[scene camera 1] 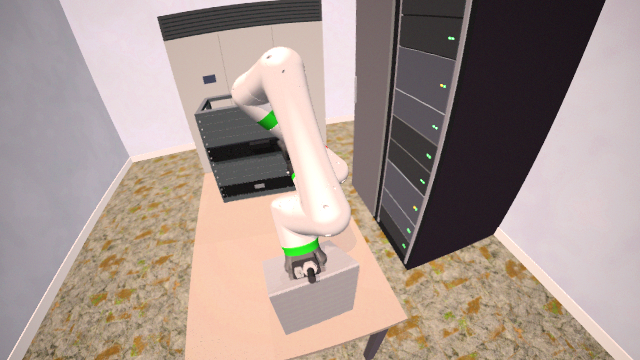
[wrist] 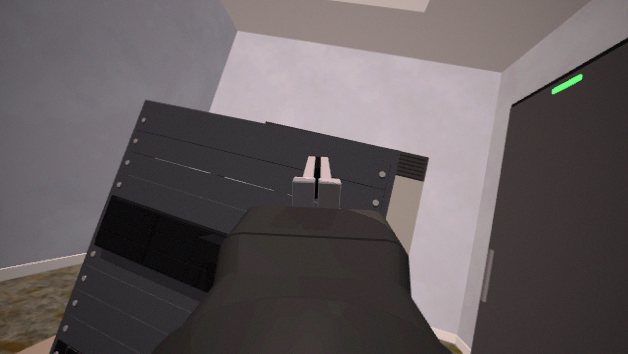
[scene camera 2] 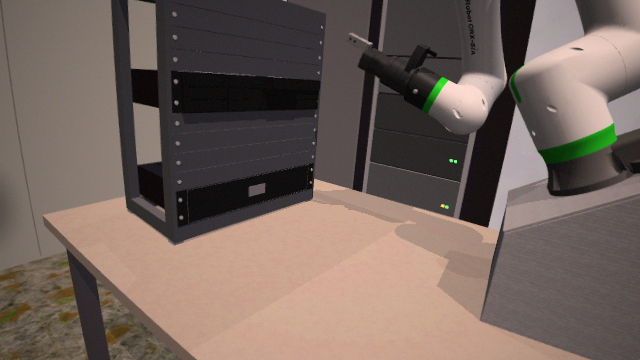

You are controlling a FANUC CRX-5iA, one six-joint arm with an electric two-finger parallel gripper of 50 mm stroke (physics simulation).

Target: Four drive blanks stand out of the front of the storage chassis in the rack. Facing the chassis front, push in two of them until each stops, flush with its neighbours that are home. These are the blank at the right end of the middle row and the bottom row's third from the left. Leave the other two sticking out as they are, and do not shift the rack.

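Where they show: gripper, between the fingertips: (wrist: 317, 169) (scene camera 2: 348, 37); arm's base, origin of its link: (scene camera 1: 306, 263) (scene camera 2: 591, 180).
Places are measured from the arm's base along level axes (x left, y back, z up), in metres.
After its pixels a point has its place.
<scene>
The storage chassis (scene camera 1: 235, 151) @[y -0.702, x 0.298, z 0.089 m] (scene camera 2: 225, 94) @[y -0.700, x 0.329, z 0.085 m] (wrist: 145, 240) @[y -0.700, x 0.330, z 0.083 m] is the black unit across the rack (scene camera 1: 215, 110) @[y -0.718, x 0.353, z 0.330 m] (scene camera 2: 166, 125) @[y -0.717, x 0.466, z 0.016 m]. In the wrist view my gripper body hides its right part. A small dark wedge stands out of its front beside the gripper body; in scene camera 1 a slightly lighter bar shows on its upper part. The two named blanks cannot be made out. My gripper (scene camera 2: 352, 38) @[y -0.578, x 0.041, z 0.247 m] (wrist: 317, 169) @[y -0.578, x 0.041, z 0.247 m] is shut and empty. It hangs in front of the rack, towards its right side and above the chassis level, fingers tilted upward and apart from the rack. In scene camera 1 the arm hides the fingers.
Grey panels fill the rack above and below the chassis, and a black unit with a light label (scene camera 1: 259, 185) @[y -0.721, x 0.213, z -0.175 m] (scene camera 2: 256, 189) @[y -0.721, x 0.216, z -0.178 m] sits at its bottom. The rack stands on the wooden table (scene camera 1: 225, 280) @[y -0.146, x 0.387, z -0.272 m] (scene camera 2: 280, 280) @[y -0.441, x 0.362, z -0.271 m]. A tall server cabinet (scene camera 1: 500, 115) stands to the right. The arm's base stands on a grey block (scene camera 1: 317, 305) @[y 0.112, x -0.017, z -0.102 m] (scene camera 2: 565, 270) @[y 0.005, x 0.150, z -0.126 m].
</scene>
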